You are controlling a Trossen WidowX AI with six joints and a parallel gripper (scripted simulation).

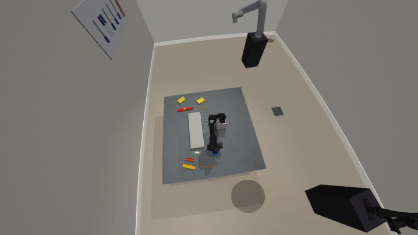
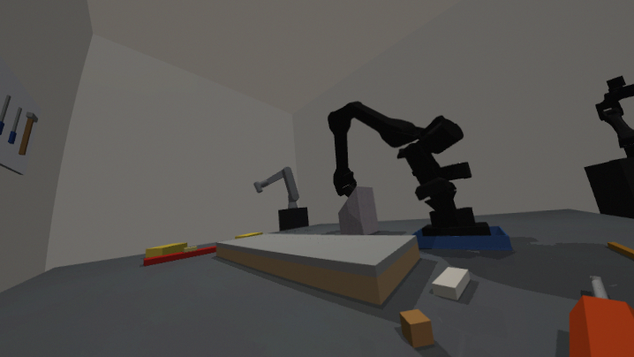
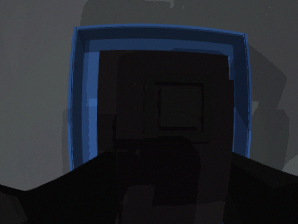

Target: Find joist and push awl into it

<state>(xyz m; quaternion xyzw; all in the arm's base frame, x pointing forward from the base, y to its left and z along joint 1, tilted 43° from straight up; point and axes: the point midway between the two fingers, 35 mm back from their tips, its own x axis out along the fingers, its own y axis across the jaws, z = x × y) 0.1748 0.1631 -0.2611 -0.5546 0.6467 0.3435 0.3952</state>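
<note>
The blue tray is 1 cm to the right of my gripper tip and 3 cm below it. Round my gripper tip: square light 2 cm to the left, 3 cm above; white block 24 cm ahead, 2 cm to the right, 3 cm below; black stud finder 1 cm to the left, 2 cm above.
</note>
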